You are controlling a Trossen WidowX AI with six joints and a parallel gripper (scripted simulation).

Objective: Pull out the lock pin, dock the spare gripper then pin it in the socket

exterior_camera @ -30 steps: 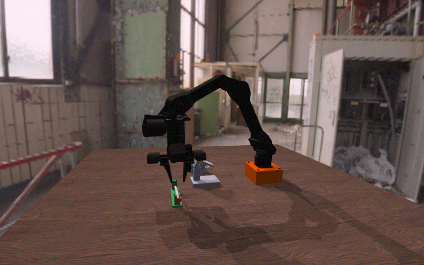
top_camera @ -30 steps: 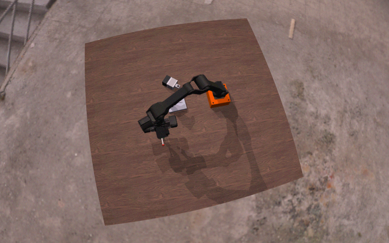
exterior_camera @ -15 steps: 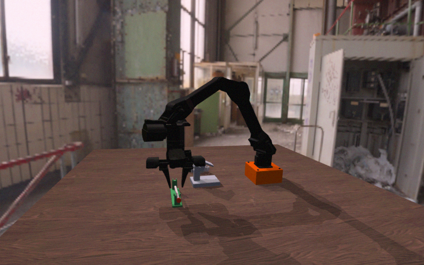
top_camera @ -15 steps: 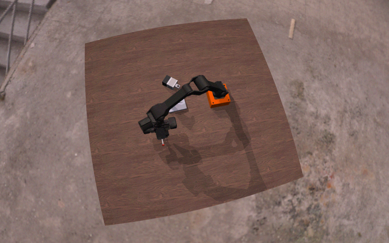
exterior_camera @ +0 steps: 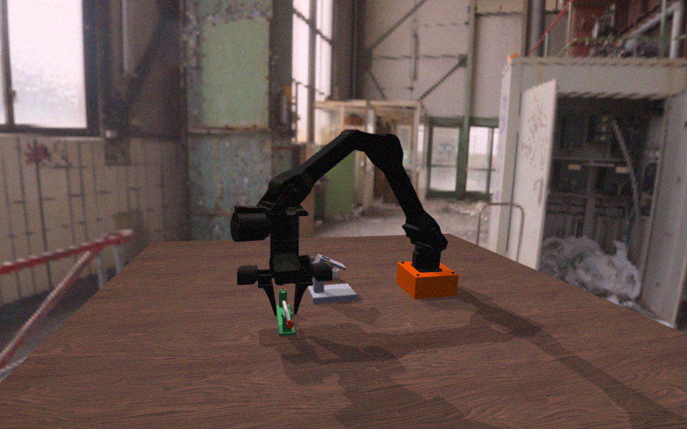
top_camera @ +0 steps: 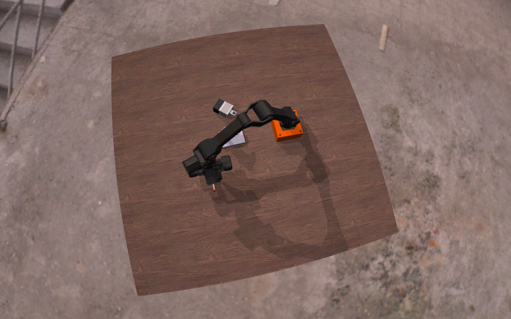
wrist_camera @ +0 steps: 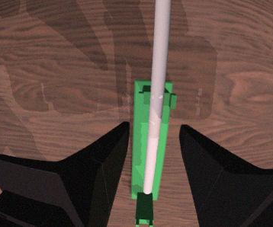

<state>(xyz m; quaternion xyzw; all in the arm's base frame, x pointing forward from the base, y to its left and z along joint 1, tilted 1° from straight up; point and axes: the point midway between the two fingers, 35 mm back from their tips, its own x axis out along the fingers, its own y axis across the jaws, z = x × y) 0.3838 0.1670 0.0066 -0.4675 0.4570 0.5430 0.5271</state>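
My gripper tip is 40 mm to the left of the green stand and 10 mm above it. The rest, counted from my gripper tip: grey mount: 110 mm behind, 160 mm to the right, 20 mm above; then spare gripper: 120 mm behind, 300 mm to the right, 10 mm below.
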